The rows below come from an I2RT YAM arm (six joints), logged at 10 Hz.
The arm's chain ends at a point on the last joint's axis. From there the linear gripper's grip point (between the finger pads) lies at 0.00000 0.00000 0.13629 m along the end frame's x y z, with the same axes.
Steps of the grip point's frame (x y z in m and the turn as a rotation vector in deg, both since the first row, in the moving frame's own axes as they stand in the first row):
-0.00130, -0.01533, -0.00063, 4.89, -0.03, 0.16
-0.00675, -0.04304, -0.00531, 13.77, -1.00, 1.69
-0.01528, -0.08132, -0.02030, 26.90, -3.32, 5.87
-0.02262, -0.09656, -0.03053, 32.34, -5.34, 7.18
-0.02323, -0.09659, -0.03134, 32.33, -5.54, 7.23
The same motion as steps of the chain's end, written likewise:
-0.00124, -0.00371, -0.00013, 4.89, -0.03, 0.16
-0.00488, -0.01057, -0.00137, 13.77, -1.00, 1.69
-0.01090, -0.01941, -0.00535, 26.90, -3.32, 5.87
-0.01532, -0.02318, -0.00886, 32.34, -5.34, 7.18
-0.01551, -0.02321, -0.00964, 32.33, -5.54, 7.23

